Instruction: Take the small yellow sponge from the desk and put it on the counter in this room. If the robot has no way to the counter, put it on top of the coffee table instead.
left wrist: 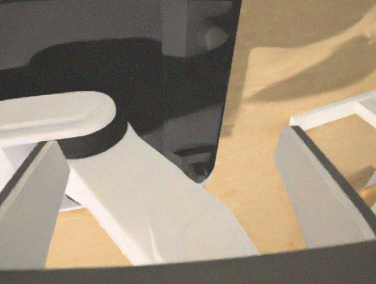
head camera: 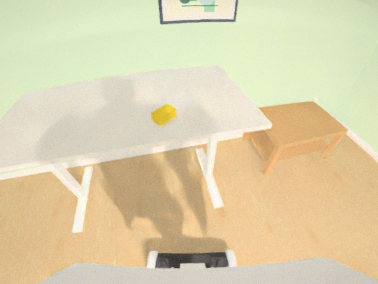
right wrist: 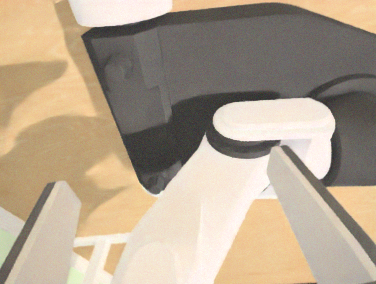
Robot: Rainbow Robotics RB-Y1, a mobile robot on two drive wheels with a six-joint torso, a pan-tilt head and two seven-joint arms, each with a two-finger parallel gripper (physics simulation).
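Frame: origin at the robot's base, x ahead, y left, z up, level; centimetres.
Seen in the pictures: left gripper, fingertip midpoint: (left wrist: 171,148); right gripper, fingertip midpoint: (right wrist: 173,175).
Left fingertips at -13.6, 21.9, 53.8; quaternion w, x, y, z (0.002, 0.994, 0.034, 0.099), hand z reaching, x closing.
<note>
A point is followed by its place in that frame, as x, y, z.
The small yellow sponge (head camera: 164,115) @(48.7, 11.7, 99.3) lies on the white desk (head camera: 200,85) @(85.2, -6.8, 95.1) in the head camera view, right of the desk's middle and towards its front edge. The brown coffee table (head camera: 305,120) @(113.7, -119.1, 45.1) stands right of the desk and lower than it. A counter does not show in these views. My left gripper (left wrist: 171,148) @(-13.6, 21.9, 53.8) is open, with its fingers wide apart and no thing between them, over the robot's own base and arm. My right gripper (right wrist: 173,175) @(-14.6, -23.7, 53.7) is open in the same way. Both are away from the sponge.
The desk's white legs (head camera: 210,170) @(77.6, -18.7, 14.3) stand on the wooden floor (head camera: 280,215) @(36.4, -79.4, 0.1). A green wall (head camera: 100,35) @(109.2, 59.2, 123.2) with a framed picture (head camera: 199,22) @(124.7, -7.6, 125.4) is behind the desk. The robot's dark base (left wrist: 150,65) @(-9.8, 10.4, 16.9) (right wrist: 225,60) @(-20.3, -15.2, 16.9) shows in both wrist views. Shadows fall on desk and floor.
</note>
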